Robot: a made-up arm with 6 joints.
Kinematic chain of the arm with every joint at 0, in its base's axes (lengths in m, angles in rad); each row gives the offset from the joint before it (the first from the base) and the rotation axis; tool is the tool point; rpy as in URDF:
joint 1: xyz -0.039 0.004 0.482 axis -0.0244 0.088 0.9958
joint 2: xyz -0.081 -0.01 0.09 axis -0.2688 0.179 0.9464
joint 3: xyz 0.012 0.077 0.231 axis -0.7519 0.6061 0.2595
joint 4: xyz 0 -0.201 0.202 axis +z
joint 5: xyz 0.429 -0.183 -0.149 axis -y
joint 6: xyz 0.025 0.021 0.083 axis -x
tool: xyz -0.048 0.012 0.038 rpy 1.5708 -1.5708 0
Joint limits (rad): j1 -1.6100..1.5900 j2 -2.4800..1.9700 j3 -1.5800..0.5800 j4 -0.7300..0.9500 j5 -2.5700..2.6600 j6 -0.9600..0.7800
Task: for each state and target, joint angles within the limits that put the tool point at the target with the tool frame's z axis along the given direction. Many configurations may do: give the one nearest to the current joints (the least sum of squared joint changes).
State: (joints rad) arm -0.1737 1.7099 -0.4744 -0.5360 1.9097 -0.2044
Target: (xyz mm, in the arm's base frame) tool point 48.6 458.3 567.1 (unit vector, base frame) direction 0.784 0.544 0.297
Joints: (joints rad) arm 0.4938 1.9700 -0.2023 -0.6355 2.4115 -0.4807
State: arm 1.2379 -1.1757 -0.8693 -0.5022 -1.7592 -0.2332
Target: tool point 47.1 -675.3 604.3 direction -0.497 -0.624 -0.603
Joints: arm 0.6619 -0.8367 -0.7286 -0.5482 -0.8350 0.3337
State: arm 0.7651 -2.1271 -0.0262 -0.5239 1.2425 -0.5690
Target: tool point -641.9 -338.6 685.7 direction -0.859 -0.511 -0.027
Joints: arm 0.4775 -2.0952 0.5760 -0.7300 1.8351 -0.9594
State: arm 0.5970 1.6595 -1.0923 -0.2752 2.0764 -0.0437
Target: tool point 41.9 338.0 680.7 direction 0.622 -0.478 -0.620
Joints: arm 0.7221 1.3022 -1.1322 0.1800 1.4828 0.7212
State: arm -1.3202 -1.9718 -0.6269 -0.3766 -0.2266 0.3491
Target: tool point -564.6 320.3 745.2 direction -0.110 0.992 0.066
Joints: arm -1.6100 -1.1782 0.0220 -0.0686 0.5065 0.5434
